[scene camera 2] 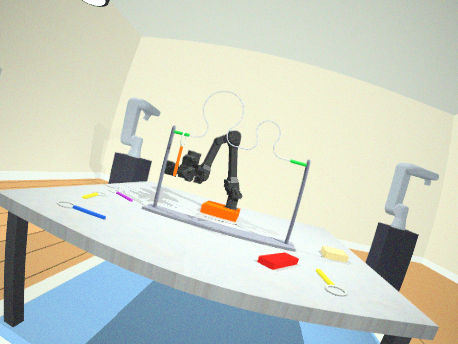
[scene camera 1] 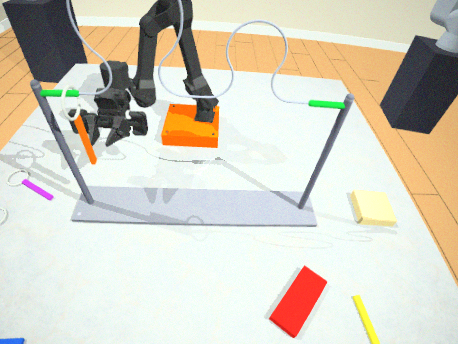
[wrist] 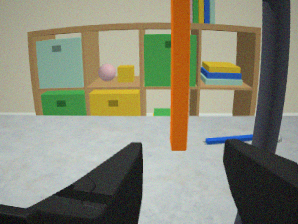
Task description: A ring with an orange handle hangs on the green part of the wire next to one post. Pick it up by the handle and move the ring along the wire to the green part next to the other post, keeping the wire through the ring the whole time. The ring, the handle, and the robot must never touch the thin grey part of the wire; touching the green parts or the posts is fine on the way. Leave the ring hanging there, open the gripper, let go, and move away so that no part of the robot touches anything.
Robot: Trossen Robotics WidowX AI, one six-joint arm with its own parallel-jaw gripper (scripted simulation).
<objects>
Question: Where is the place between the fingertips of my gripper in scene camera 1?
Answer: At 98, 145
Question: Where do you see a cream block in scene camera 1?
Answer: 372, 208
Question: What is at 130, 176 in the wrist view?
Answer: My gripper.
</objects>
